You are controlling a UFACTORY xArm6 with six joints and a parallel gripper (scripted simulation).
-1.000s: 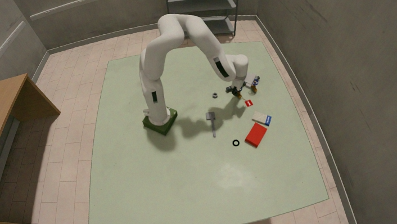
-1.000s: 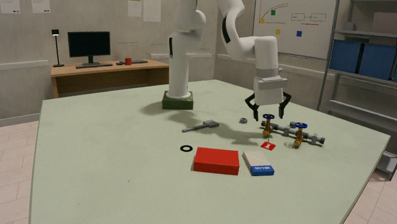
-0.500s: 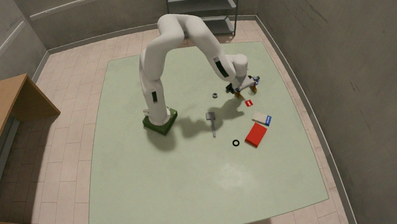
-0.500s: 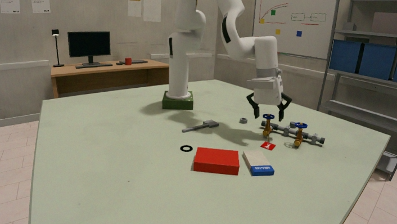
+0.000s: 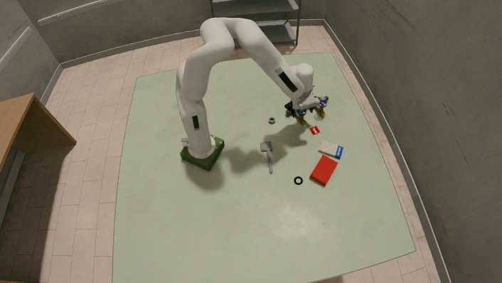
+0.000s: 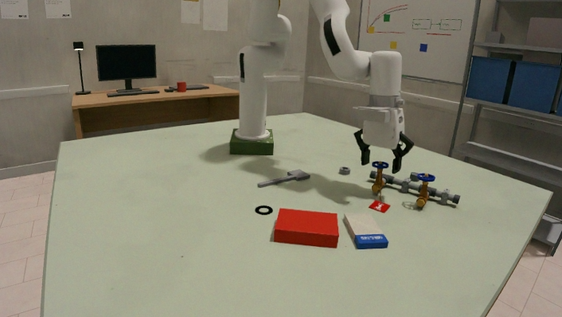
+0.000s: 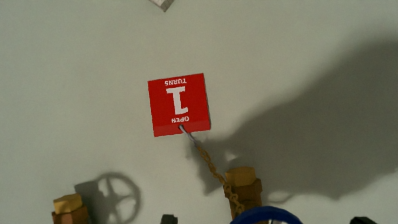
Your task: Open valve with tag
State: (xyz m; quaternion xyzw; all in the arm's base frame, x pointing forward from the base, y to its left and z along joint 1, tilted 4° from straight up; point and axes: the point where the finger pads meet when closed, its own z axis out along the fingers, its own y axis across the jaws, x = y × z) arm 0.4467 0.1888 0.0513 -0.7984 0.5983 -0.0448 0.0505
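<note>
My hand is 8 cm above the red tag, 7 cm short of it and 4 cm to the left of it. The rest, counted from my hand: grey nut (14 cm behind, 7 cm below); then white-and-blue box (16 cm to the right, 14 cm ahead, 7 cm below); then grey scraper (19 cm to the right, 16 cm behind, 7 cm below).
</note>
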